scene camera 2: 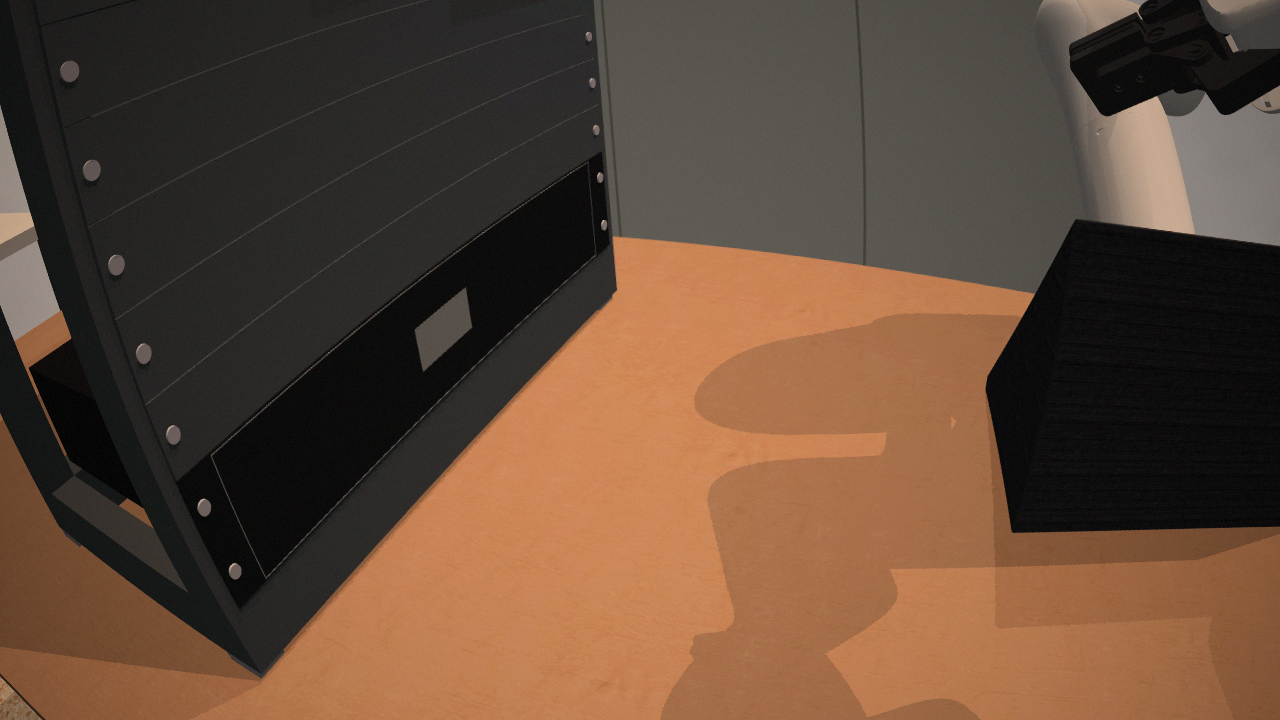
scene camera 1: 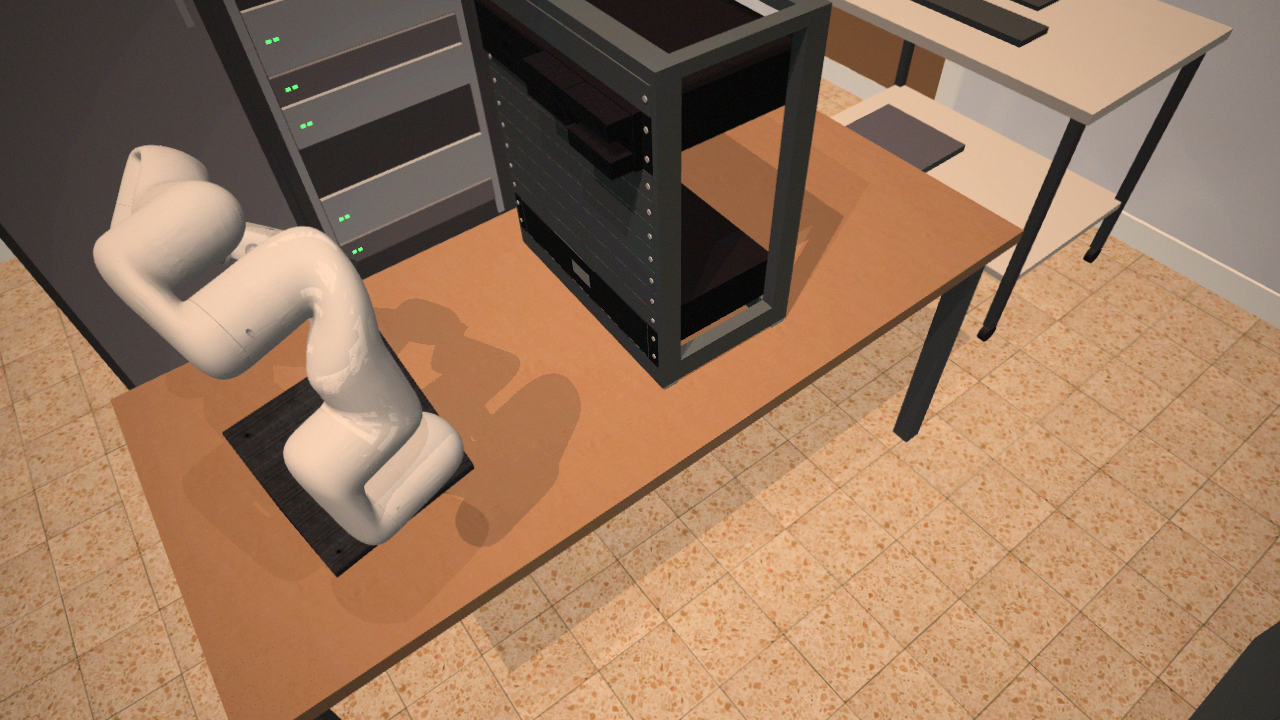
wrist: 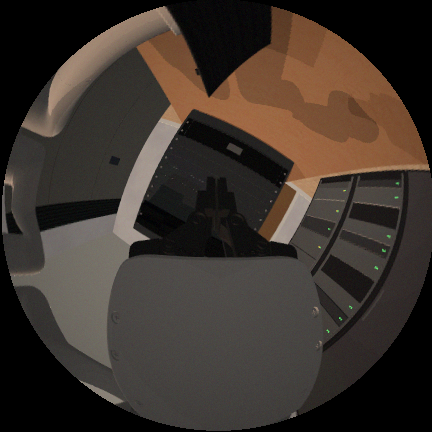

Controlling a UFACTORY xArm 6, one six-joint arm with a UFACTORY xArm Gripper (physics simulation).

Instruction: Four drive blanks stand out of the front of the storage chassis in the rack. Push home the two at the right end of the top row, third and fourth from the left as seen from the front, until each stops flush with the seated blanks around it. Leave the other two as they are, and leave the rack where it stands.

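Frame: origin at the arm's base, x right, y back, z down, level; millimetres.
Seen in the pictures: gripper, between the fingertips: (scene camera 2: 1085, 82) (wrist: 214, 189); arm's base, origin of its link: (scene camera 2: 1153, 328).
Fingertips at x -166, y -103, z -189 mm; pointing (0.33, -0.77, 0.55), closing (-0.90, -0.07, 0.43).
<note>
Offsets run from my fingertips to a thing's top centre. Level surfaces: height alone.
The storage chassis (scene camera 1: 735, 94) sits high in the open rack (scene camera 1: 666, 232) (scene camera 2: 429, 456) (wrist: 250, 137). In scene camera 1, several top-row blanks {dz -248, dx +193, dy -382 mm} (scene camera 1: 586, 92) stand out as a dark ledge reaching toward the right end; the seams between them are too faint to count surely. Another blank {dz -190, dx +193, dy -382 mm} (scene camera 1: 606, 152) stands out below, near the right end. Scene camera 2 cuts off the top row. In the wrist view the chassis front is dark and partly behind the fingers. My gripper (scene camera 2: 1089, 82) (wrist: 214, 189) is shut and empty, pointing toward the rack front and apart from it; the arm hides it in scene camera 1.
The arm base stands on a black mounting block (scene camera 1: 268, 452) (scene camera 2: 1154, 385) on the wooden table {dz +296 mm} (scene camera 1: 626, 429) (scene camera 2: 554, 501) (wrist: 280, 120). A tall equipment cabinet (scene camera 1: 375, 170) (wrist: 347, 235) with green lights stands beside the table. A pale two-level side table (scene camera 1: 1109, 71) stands beyond the rack.
</note>
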